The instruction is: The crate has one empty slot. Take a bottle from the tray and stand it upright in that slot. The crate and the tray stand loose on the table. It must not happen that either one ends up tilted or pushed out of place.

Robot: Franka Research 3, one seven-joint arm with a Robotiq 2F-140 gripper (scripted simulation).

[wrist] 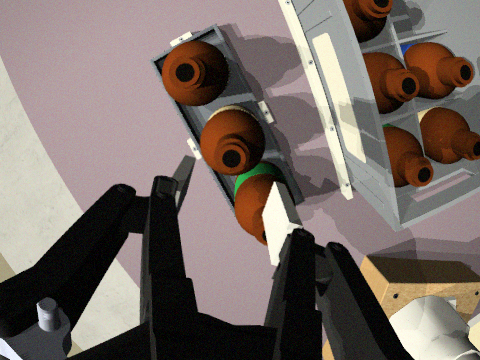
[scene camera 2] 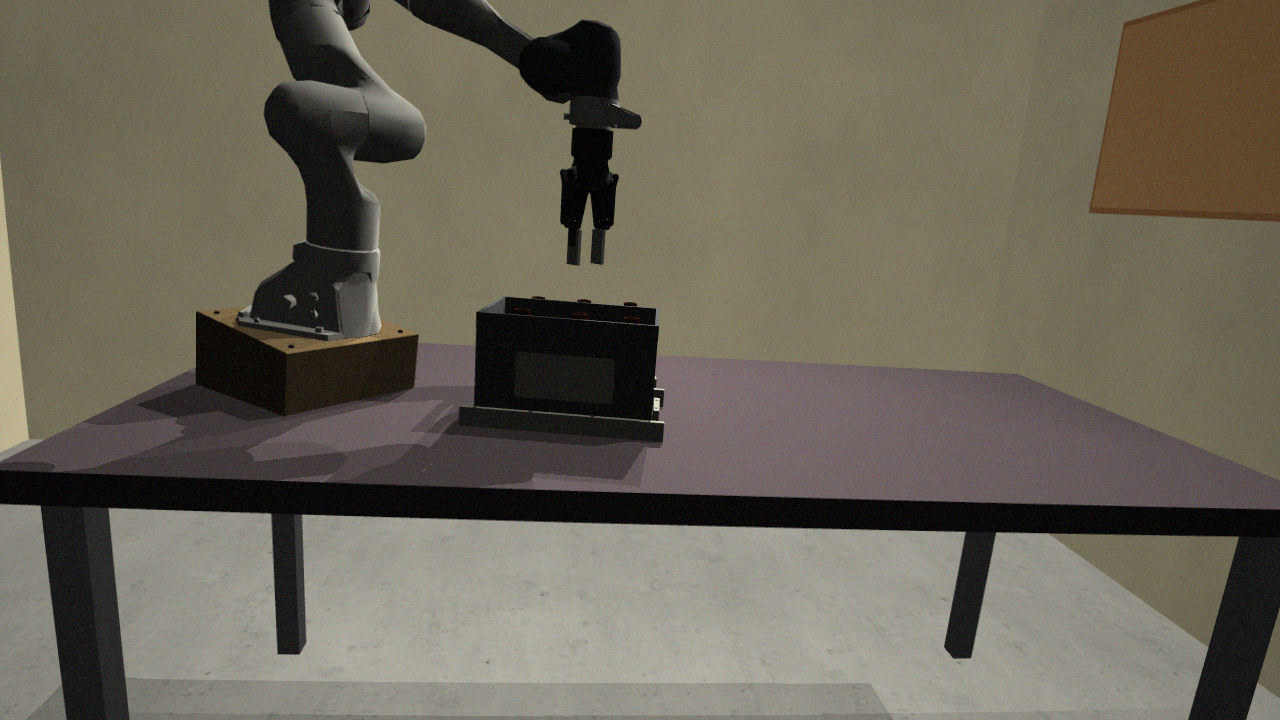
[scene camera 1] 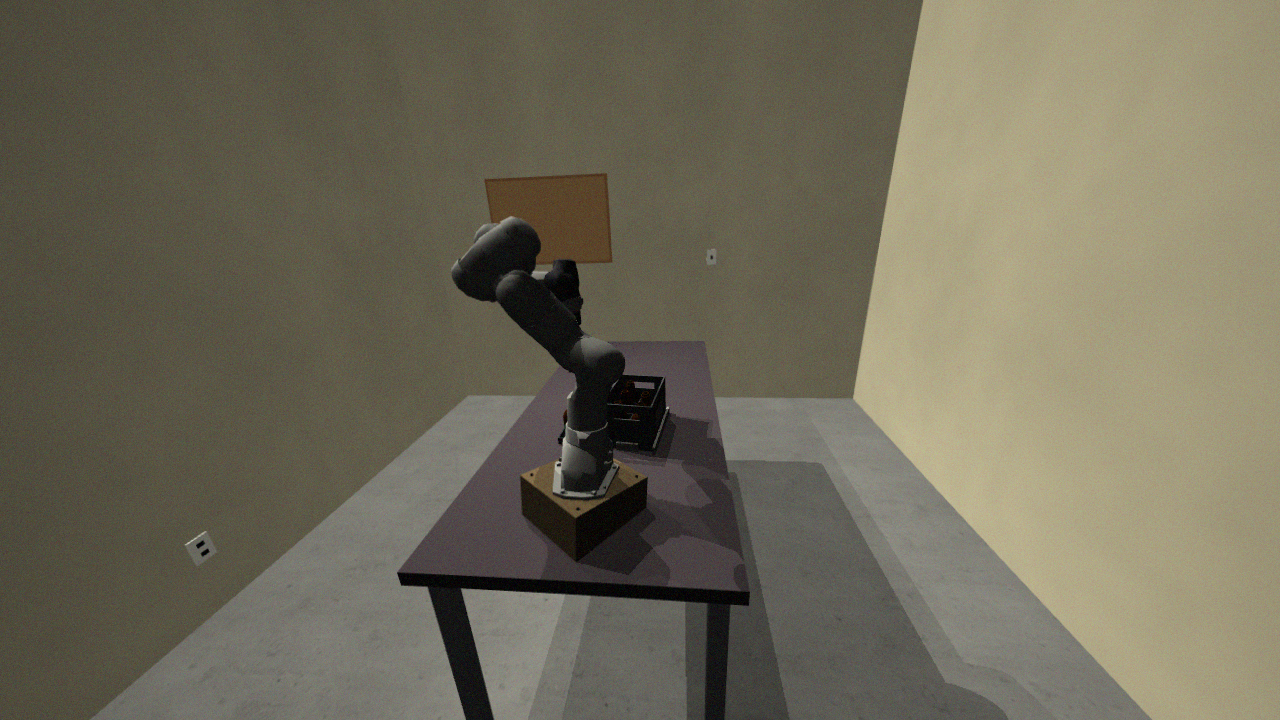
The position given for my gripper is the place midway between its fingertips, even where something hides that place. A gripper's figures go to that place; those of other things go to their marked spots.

Labels:
My gripper (wrist: 230, 187) is 0.22 m from the lens. A dark crate (wrist: 337, 54): 0.33 m from the lens. A brown bottle (wrist: 240, 139) is 0.30 m from the lens.

